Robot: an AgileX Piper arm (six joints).
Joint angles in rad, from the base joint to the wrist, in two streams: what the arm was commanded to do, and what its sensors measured. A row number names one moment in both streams.
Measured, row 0:
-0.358, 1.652, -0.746, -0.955, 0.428, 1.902
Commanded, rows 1 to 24:
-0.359, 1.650, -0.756, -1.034, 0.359, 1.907
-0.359, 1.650, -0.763, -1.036, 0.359, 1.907
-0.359, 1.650, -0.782, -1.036, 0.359, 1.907
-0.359, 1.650, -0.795, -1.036, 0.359, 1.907
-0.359, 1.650, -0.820, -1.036, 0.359, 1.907
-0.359, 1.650, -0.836, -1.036, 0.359, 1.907
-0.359, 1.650, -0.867, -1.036, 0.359, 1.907
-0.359, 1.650, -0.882, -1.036, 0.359, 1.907
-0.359, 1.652, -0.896, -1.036, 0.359, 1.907
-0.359, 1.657, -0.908, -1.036, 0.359, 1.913
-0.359, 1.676, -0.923, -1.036, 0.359, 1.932
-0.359, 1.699, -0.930, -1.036, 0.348, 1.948
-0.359, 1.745, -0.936, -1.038, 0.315, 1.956
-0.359, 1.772, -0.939, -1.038, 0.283, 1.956
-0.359, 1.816, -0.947, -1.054, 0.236, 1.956
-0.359, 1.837, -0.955, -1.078, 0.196, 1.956
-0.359, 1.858, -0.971, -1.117, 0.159, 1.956
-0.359, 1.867, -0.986, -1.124, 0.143, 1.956
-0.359, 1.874, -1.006, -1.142, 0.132, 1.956
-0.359, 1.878, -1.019, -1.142, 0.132, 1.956
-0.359, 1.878, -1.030, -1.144, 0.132, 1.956
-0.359, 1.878, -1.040, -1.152, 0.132, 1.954
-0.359, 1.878, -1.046, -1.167, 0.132, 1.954
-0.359, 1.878, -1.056, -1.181, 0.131, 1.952
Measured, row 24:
-0.358, 1.877, -1.021, -1.127, 0.144, 1.954
